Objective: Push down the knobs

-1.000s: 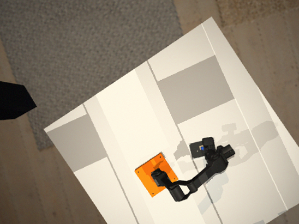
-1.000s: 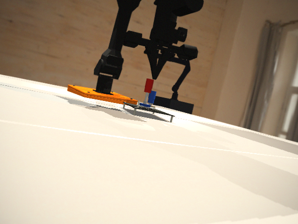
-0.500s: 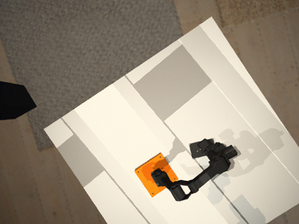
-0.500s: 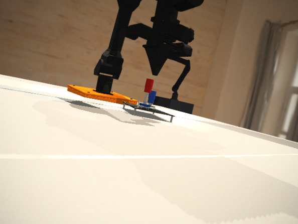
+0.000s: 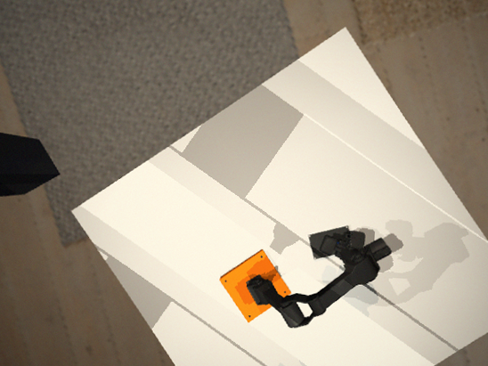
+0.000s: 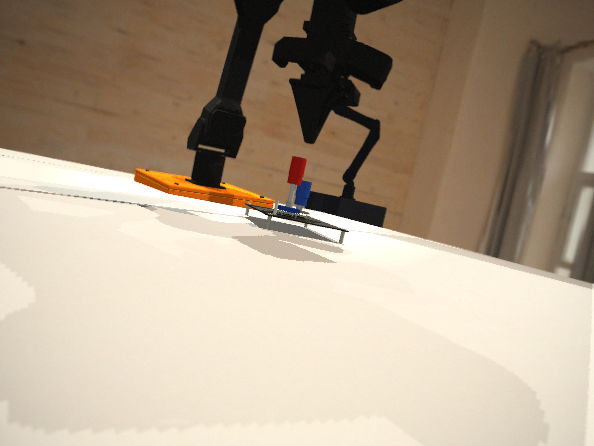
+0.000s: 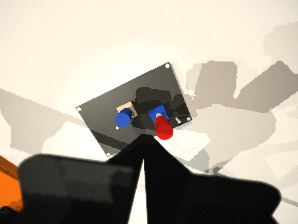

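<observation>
Now: gripper tip 10 mm short of the red knob, 20 mm to the left of it and 40 mm above it. Round my gripper tip: blue knob (20 mm behind, 20 mm to the left, 70 mm below).
</observation>
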